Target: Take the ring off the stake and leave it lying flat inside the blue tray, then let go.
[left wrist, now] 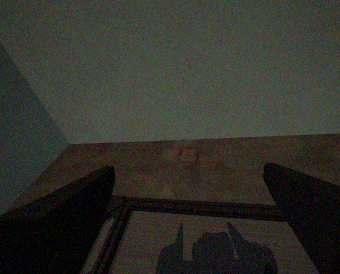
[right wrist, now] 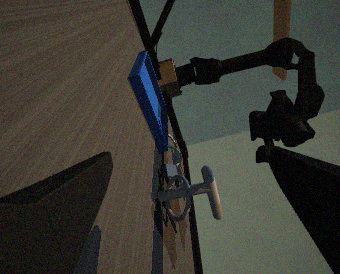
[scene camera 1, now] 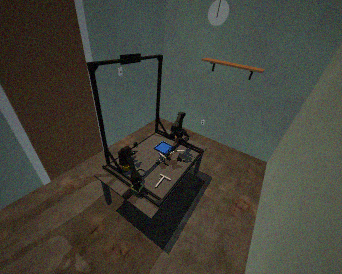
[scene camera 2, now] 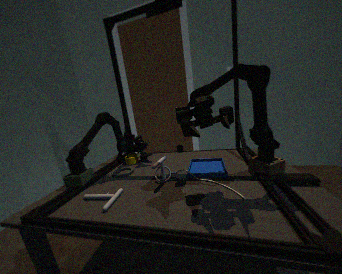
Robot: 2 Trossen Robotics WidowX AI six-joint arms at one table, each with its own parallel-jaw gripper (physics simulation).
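Frame: origin at the left arm's base, x ahead, y left, z up, level; metres.
Seen in the pictures: left gripper, between the fingertips: (left wrist: 188, 171) (right wrist: 254, 151) (scene camera 1: 188, 139) (scene camera 2: 214, 131); right gripper, between the fingertips: (right wrist: 190, 157) (scene camera 1: 137, 153) (scene camera 2: 150, 149); left arm's base, origin of its link: (right wrist: 177, 77) (scene camera 2: 265, 159); right arm's base, origin of its link: (scene camera 1: 137, 186) (scene camera 2: 78, 172).
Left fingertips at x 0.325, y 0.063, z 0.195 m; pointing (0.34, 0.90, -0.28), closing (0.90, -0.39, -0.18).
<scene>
Pixels of each thing's top centre, then the offset from my left fingertips to it. "pt": a spot on its surface instead.
- grey ring, a spot on its surface: (right wrist: 189, 204) pt 0.126 m ahead, 0.324 m right, 0.210 m down
- stake, centre of its top: (right wrist: 218, 193) (scene camera 2: 159, 160) 0.116 m ahead, 0.290 m right, 0.157 m down
- blue tray, centre of its top: (right wrist: 157, 97) (scene camera 2: 206, 164) (scene camera 1: 164, 147) 0.138 m back, 0.263 m right, 0.245 m down
- pale T-shaped piece, centre of its top: (scene camera 2: 97, 196) (scene camera 1: 161, 181) 0.415 m ahead, 0.287 m right, 0.247 m down
- thin pale curved cable, a spot on its surface: (scene camera 2: 227, 186) pt 0.103 m back, 0.069 m right, 0.261 m down
- yellow object, centre of its top: (scene camera 2: 131, 156) 0.234 m ahead, 0.670 m right, 0.217 m down
The grey ring (scene camera 2: 170, 174) (right wrist: 189, 204) hangs tilted around the post of the stake (scene camera 2: 160, 161) (right wrist: 212, 192), below its crossbar. The blue tray (scene camera 1: 163, 148) (scene camera 2: 207, 175) (right wrist: 145, 102) stands beside the stake, to its right in scene camera 2, and looks empty. My left gripper (scene camera 2: 207, 127) (left wrist: 188, 171) is open and empty, high above the table and the tray's height. My right gripper (scene camera 2: 143, 145) (right wrist: 190, 157) is open and empty, behind and left of the stake in scene camera 2. The stake shows ahead of its fingers in the right wrist view, beyond the gap.
A pale T-shaped piece (scene camera 1: 162, 180) (scene camera 2: 112, 198) lies on the table at the front left in scene camera 2. A thin pale curved cable (scene camera 2: 227, 185) runs from near the tray toward the right. A yellow object (scene camera 2: 131, 159) shows below the right gripper. A dark frame surrounds the table.
</scene>
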